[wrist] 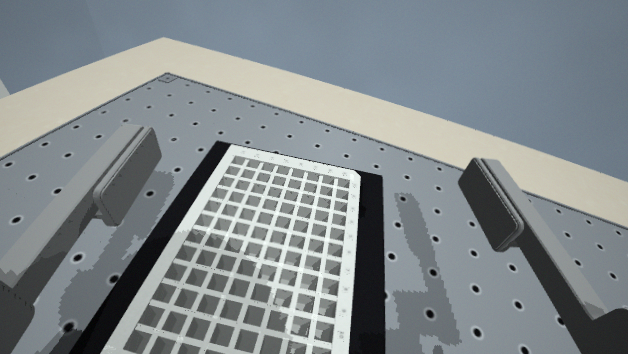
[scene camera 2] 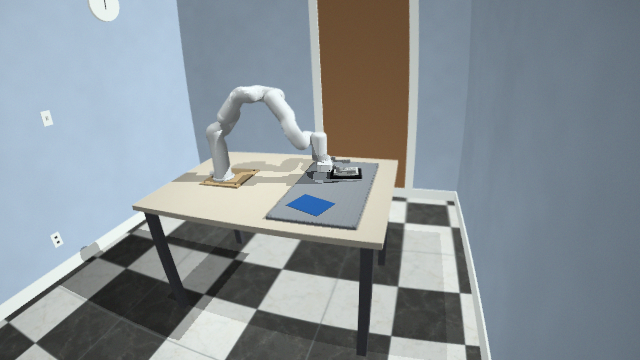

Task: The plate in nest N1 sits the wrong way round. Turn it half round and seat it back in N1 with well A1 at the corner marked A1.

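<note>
The white plate (scene camera 2: 353, 173) (wrist: 280, 220), a grid of square wells, lies in the black nest (scene camera 2: 360, 177) (wrist: 371, 260). In the wrist view its far right corner is cut off; its near end runs out of the frame. The small marks on its rim are too blurred to read, and no A1 mark on the nest can be made out. My gripper (scene camera 2: 353, 165) (wrist: 311, 190) is open wide and empty. Its fingers stand to the left and right of the plate in the wrist view, apart from it, low over the board.
The grey perforated board (scene camera 2: 345, 202) (wrist: 240, 107) lies on the pale wooden table (scene camera 2: 210, 202) (wrist: 310, 90). A blue square (scene camera 2: 310, 205) lies on the board's near part in the scene view. The arm's wooden base plate (scene camera 2: 244, 178) is at the left. The table's edge runs beyond the board.
</note>
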